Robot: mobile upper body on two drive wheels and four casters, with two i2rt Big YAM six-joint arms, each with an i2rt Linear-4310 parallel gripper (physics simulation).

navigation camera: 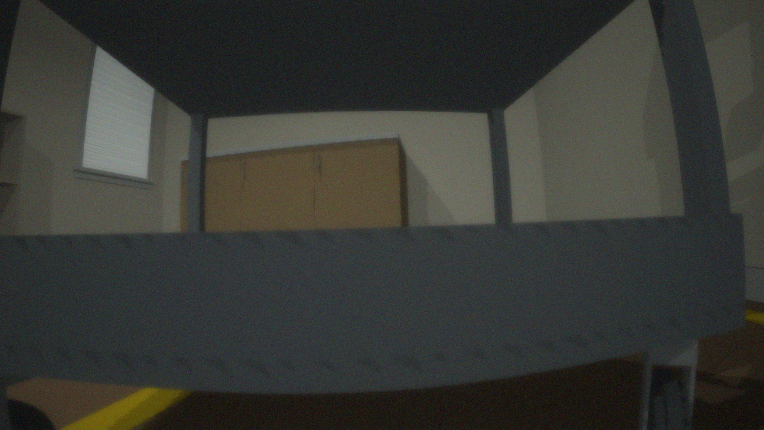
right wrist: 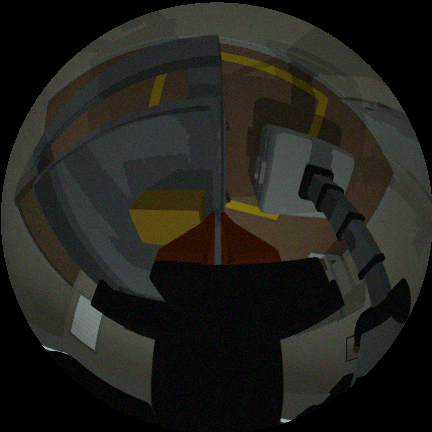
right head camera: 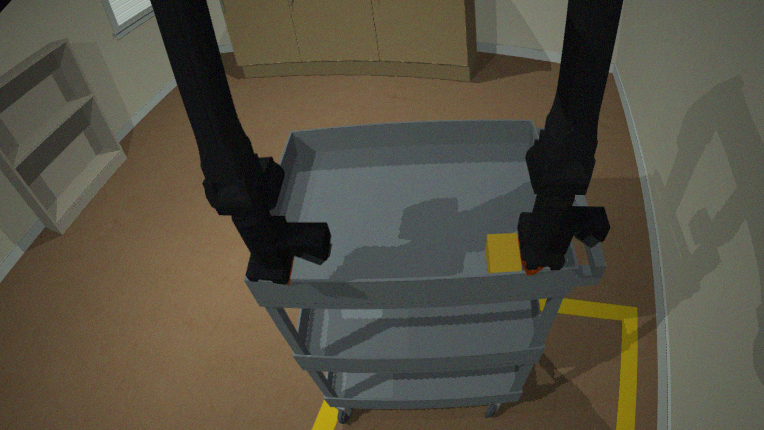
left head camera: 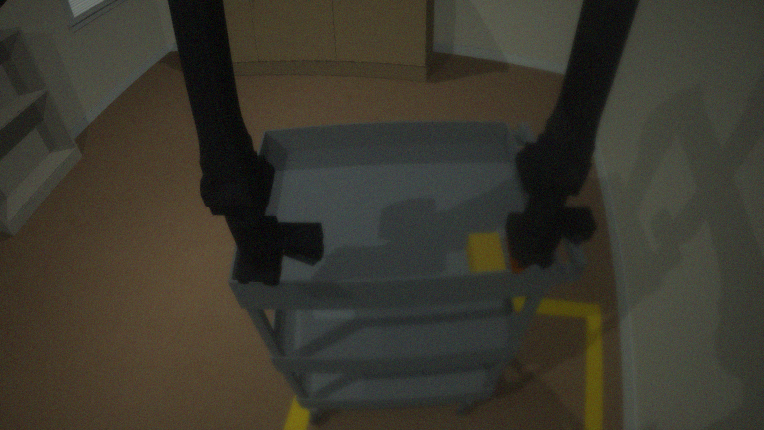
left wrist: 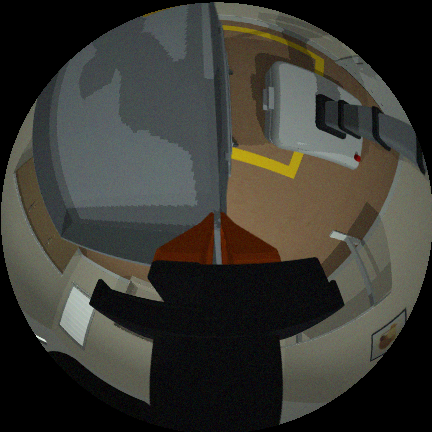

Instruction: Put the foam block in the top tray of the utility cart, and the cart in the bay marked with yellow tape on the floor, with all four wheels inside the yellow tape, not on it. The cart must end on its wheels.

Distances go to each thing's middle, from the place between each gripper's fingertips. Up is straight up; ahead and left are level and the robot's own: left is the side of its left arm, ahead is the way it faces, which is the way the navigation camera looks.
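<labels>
Left hand 4 cm above the yellow foam block (left head camera: pixel 484 251), 8 cm short of it, 39 cm to the left of it. Right gripper 40 mm above the block, 40 mm to the right of it, 60 mm short of it.
</labels>
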